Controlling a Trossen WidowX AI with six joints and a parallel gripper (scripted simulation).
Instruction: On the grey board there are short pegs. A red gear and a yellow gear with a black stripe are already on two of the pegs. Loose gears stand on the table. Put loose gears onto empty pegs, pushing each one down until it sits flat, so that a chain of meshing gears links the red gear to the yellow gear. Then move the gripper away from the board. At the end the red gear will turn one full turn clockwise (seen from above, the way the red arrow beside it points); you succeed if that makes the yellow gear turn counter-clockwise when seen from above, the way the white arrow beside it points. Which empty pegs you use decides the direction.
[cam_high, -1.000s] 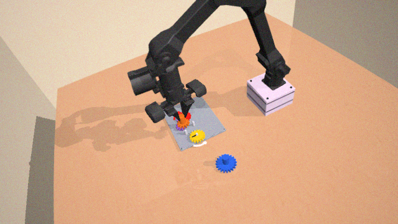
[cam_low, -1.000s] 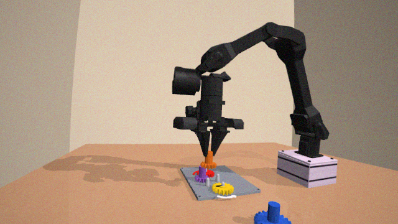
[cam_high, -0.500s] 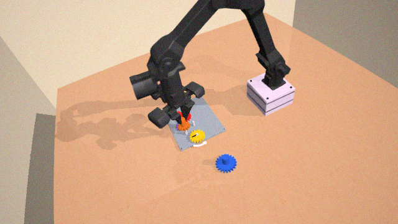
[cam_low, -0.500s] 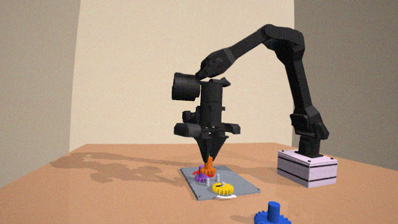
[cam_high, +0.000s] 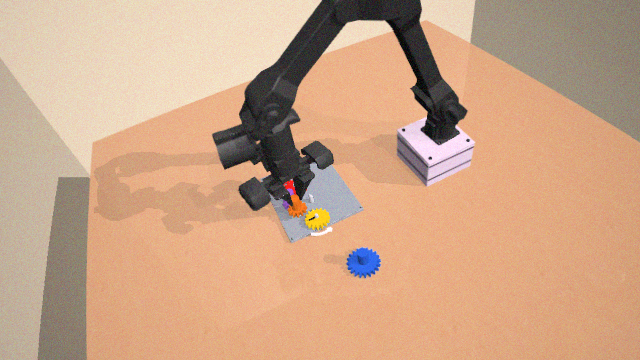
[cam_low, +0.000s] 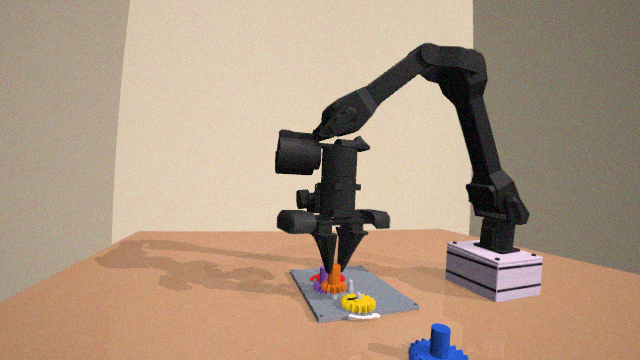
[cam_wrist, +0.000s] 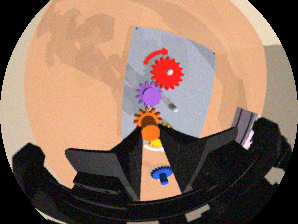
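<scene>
Now: the purple gear 40 mm to the right of my gripper tip and 30 mm below it. From my gripper tip the other things lie so: yellow gear (30 mm behind, 40 mm to the left, 30 mm below); then orange gear (10 mm below); then white arrow (20 mm behind, 70 mm to the left, 40 mm below).
</scene>
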